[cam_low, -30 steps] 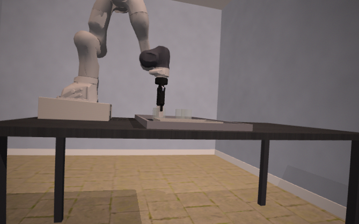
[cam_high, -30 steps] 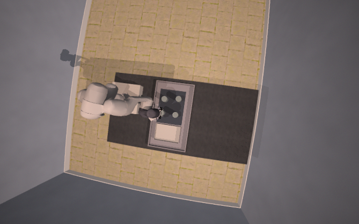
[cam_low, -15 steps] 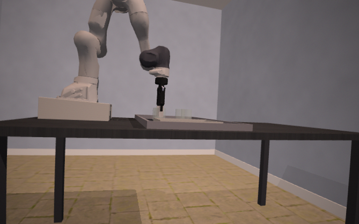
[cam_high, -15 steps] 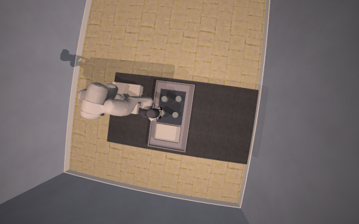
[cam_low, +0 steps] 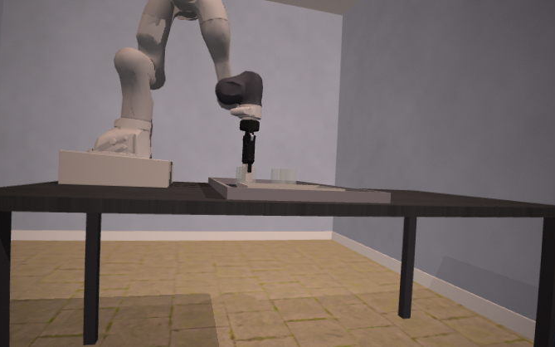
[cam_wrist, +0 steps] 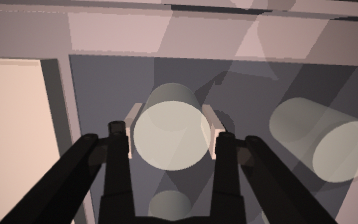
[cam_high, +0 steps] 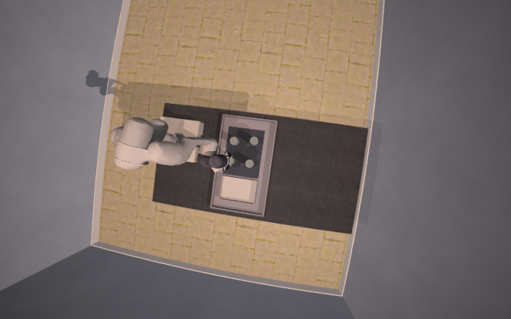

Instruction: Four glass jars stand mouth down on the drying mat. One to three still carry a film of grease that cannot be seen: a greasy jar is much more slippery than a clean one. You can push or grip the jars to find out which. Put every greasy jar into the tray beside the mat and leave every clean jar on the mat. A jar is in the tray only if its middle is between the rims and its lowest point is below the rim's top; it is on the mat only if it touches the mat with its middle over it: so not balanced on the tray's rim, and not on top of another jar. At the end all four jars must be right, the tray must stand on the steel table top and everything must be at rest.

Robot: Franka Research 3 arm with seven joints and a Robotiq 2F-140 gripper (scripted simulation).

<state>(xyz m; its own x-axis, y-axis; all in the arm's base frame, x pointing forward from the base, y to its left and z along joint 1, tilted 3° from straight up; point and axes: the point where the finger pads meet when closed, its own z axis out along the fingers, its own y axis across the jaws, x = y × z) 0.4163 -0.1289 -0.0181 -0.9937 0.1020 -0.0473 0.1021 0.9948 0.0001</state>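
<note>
Right now my hand is 70 mm short of the tray, 240 mm to the left of it and 50 mm above it. Also, from my hand: grey steel top (110 mm ahead, 40 mm to the right, 60 mm below); then dark drying mat (100 mm ahead, 70 mm to the left, 60 mm below).
</note>
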